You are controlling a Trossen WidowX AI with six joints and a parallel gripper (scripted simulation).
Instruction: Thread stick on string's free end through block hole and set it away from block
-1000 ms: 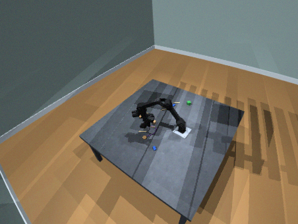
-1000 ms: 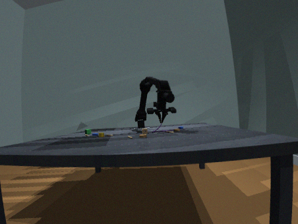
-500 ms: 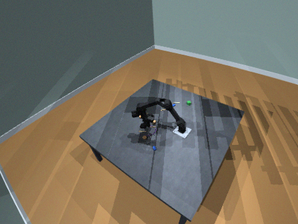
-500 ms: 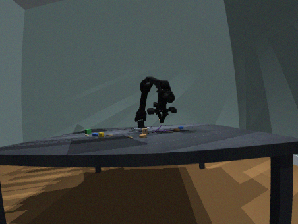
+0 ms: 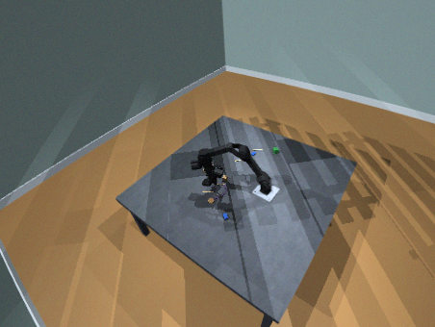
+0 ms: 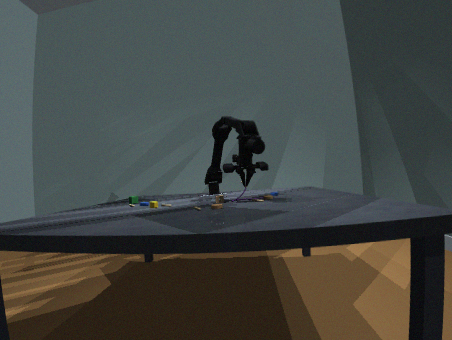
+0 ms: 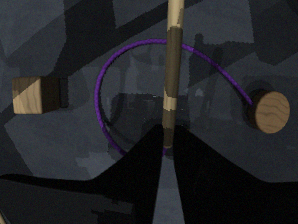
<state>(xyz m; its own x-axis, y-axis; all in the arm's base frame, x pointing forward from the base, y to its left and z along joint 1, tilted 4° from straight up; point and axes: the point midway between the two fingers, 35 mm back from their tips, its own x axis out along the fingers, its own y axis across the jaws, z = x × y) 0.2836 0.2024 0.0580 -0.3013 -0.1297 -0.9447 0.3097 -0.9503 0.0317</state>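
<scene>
Now: gripper tip 4 cm past the round wooden button, 10 cm to the right of it and 6 cm above it. Also, from my gripper tip: yellow piece 11 cm ahead, 38 cm to the right, 5 cm below; wooden block 2 cm ahead, 11 cm to the right, 5 cm below; thin wooden stick 1 cm behind, 1 cm above.
</scene>
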